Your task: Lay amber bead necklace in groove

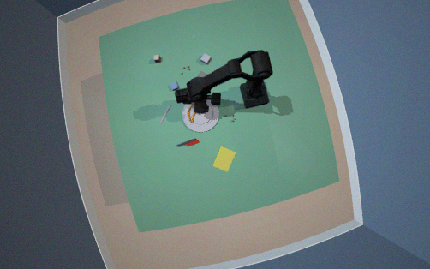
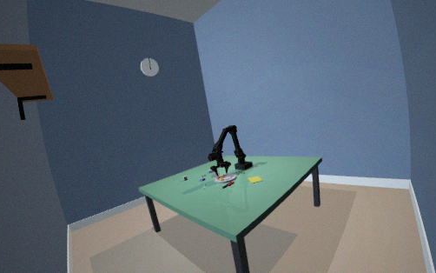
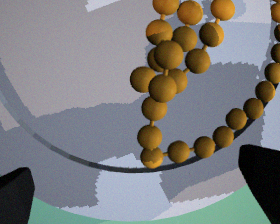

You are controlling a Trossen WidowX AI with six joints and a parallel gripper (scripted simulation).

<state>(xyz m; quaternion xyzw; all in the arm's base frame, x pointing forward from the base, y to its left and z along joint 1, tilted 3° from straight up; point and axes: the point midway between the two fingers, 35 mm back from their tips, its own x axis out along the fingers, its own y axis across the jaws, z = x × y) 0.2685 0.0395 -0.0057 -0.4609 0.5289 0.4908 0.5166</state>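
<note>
The round grey bead board is 1 cm ahead of my gripper tip, 6 cm to the left of it and 1 cm below it. Round my gripper tip: grey rod: 22 cm ahead, 5 cm to the left, 2 cm below; then blue block: 16 cm ahead, 10 cm to the right, 1 cm below; then grey plate: 12 cm to the right, 2 cm below.
</note>
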